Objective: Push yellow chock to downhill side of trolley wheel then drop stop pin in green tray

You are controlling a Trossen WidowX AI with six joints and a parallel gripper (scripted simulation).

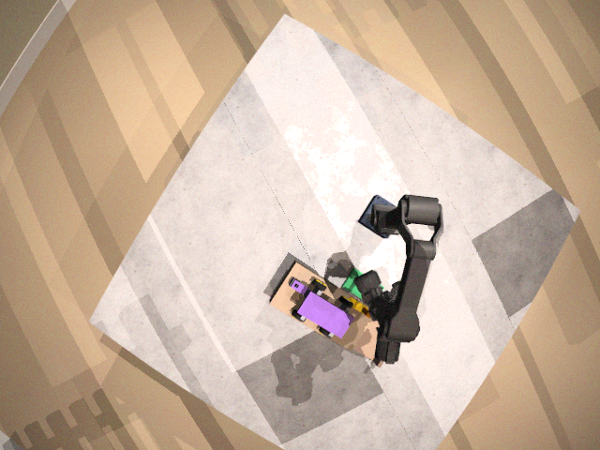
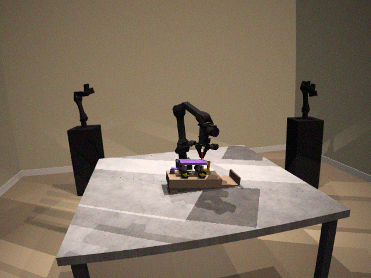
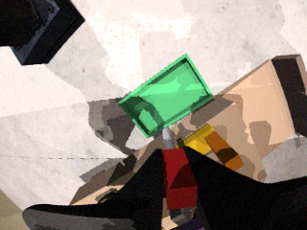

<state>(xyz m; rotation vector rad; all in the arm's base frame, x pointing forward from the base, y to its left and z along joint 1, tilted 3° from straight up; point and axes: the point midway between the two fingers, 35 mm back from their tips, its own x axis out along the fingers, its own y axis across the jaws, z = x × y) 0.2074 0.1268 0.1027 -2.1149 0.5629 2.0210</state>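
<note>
The yellow chock is 5 cm below my gripper tip, 4 cm ahead of it and 1 cm to the left of it. Round my gripper tip: green tray (14 cm below, 1 cm behind); then red-headed stop pin (right at my gripper tip); then purple trolley (12 cm ahead, 7 cm to the right, 2 cm below).
</note>
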